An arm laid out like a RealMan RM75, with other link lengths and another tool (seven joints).
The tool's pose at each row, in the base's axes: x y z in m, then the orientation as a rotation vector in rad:
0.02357, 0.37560, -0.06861, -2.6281, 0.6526, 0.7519
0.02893, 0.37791, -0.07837, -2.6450, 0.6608, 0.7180
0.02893, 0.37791, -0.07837, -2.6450, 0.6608, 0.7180
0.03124, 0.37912, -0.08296, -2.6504, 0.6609, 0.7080
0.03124, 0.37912, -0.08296, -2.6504, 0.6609, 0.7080
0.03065, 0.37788, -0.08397, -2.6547, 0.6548, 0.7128
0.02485, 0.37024, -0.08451, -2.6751, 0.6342, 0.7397
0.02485, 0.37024, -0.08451, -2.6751, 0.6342, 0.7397
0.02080, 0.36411, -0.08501, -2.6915, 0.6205, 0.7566
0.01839, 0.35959, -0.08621, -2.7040, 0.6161, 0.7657
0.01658, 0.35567, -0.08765, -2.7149, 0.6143, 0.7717
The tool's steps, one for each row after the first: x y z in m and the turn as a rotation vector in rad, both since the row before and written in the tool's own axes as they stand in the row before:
0.00876, -0.00288, 0.00665, -0.0024, 0.0278, 0.0008
0.00000, 0.00000, 0.00000, 0.0000, 0.0000, 0.0000
0.00383, -0.00136, 0.00337, -0.0011, 0.0080, -0.0014
0.00000, 0.00000, 0.00000, 0.0000, 0.0000, 0.0000
0.00052, 0.00153, 0.00055, -0.0055, -0.0022, -0.0033
-0.00154, 0.00948, -0.00039, -0.0280, -0.0117, -0.0088
0.00000, 0.00000, 0.00000, 0.0000, 0.0000, 0.0000
-0.00080, 0.00731, -0.00028, -0.0209, -0.0060, -0.0057
0.00028, 0.00524, 0.00035, -0.0146, -0.0014, -0.0006
0.00067, 0.00446, 0.00058, -0.0120, 0.0002, 0.0006

